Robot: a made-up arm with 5 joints.
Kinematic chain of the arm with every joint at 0, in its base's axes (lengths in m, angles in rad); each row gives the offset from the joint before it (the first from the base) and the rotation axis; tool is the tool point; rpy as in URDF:
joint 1: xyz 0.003 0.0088 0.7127 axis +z
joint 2: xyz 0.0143 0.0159 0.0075 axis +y
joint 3: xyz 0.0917 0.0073 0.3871 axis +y
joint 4: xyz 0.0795 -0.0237 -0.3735 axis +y
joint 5: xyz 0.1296 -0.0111 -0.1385 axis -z
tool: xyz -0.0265 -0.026 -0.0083 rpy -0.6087 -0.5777 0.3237
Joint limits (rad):
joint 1: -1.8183..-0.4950
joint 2: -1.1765..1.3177
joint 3: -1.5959..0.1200
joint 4: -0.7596..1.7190
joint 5: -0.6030..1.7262
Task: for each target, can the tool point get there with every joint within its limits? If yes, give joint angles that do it. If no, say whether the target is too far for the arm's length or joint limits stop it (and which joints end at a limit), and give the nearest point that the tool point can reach.
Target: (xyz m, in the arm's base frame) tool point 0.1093 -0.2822 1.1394
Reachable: yes | joints -1.1421 -0.9095 -0.5923 0.1802 0.4289
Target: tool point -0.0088 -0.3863 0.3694
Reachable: yes | joints -1.6289 0.8059 -0.5680 0.0837 1.4370
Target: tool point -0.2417 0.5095 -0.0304
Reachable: no: joint limits stop it (at a limit: joint 1, joint 2, joint 5) | nearest point -0.0405 0.0329 0.3436 | short by 0.638 m
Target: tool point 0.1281 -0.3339 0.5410
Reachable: yes | joints -1.2039 0.3758 -0.1692 -0.4204 0.9232
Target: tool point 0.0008 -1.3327 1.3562
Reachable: no: too far | nearest point 0.0017 -0.7780 1.0904 | short by 0.615 m
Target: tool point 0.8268 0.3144 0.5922
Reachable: no: joint limits stop it (at a limit: joint 1, joint 5) | nearest point 0.5220 -0.2502 0.5922 | short by 0.642 m
